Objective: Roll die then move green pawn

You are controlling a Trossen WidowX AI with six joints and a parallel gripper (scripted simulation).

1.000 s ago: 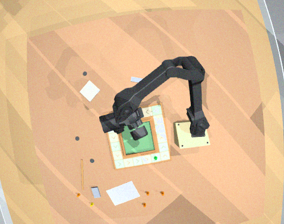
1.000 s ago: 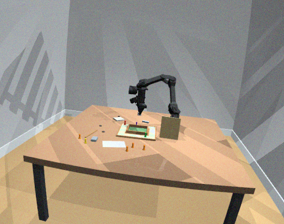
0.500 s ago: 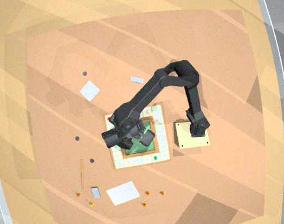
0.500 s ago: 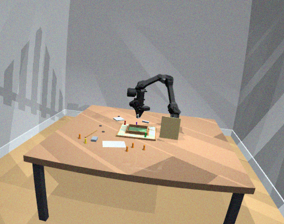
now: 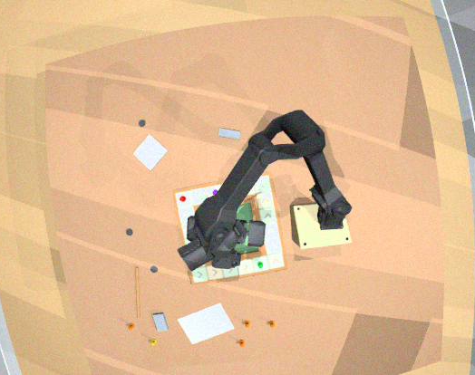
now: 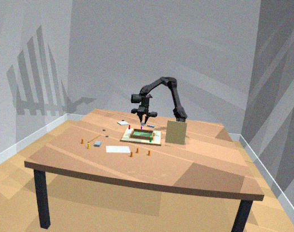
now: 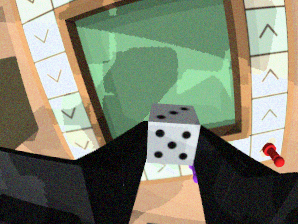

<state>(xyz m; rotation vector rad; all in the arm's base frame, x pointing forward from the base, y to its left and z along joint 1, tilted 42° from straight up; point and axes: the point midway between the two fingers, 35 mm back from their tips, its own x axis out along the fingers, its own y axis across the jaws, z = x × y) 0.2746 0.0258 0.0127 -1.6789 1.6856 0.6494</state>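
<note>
Right now the green pawn is 90 mm behind my gripper tip, 120 mm to the left of it and 70 mm below it. Also, from my gripper tip: green tray (10 mm behind, 20 mm to the left, 90 mm below); purple pawn (30 mm ahead, 90 mm to the right, 70 mm below); white die (right at my gripper tip).
</note>
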